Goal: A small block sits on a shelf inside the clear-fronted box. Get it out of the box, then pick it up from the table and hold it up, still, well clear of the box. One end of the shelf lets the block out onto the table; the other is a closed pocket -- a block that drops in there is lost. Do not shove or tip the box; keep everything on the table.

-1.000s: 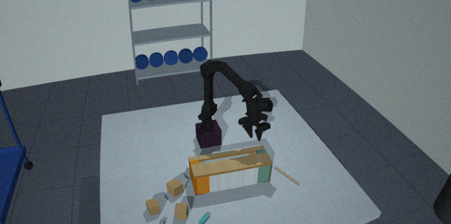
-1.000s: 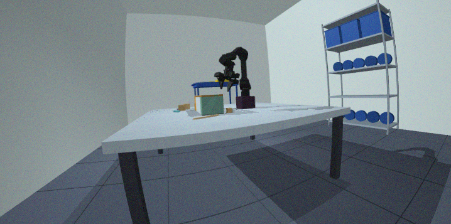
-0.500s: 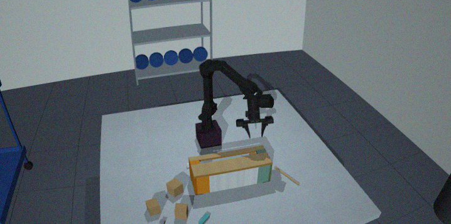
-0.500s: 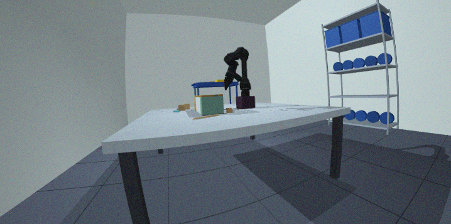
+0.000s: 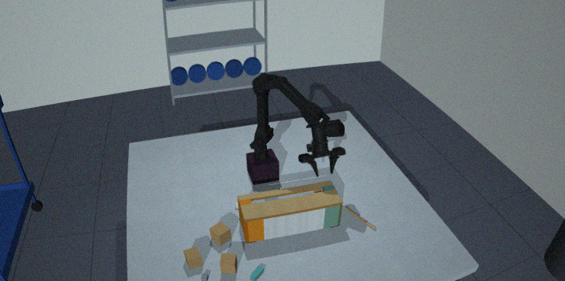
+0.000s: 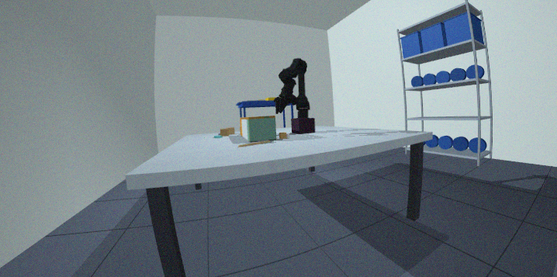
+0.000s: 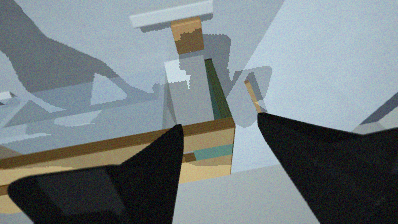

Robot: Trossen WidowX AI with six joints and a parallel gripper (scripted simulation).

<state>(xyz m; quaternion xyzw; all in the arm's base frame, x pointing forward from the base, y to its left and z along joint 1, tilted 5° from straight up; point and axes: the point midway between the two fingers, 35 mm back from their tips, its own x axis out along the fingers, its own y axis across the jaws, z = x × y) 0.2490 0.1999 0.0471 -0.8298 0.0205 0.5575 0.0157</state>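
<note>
Right now the tan block is 12 cm below my gripper tip, 2 cm behind it and 1 cm to the right of it. Also, from my gripper tip: thin wooden stick 17 cm ahead, 14 cm below, 11 cm to the left; box 18 cm to the right, 8 cm below, 5 cm ahead; teal piece 37 cm to the right, 31 cm ahead, 13 cm below.
</note>
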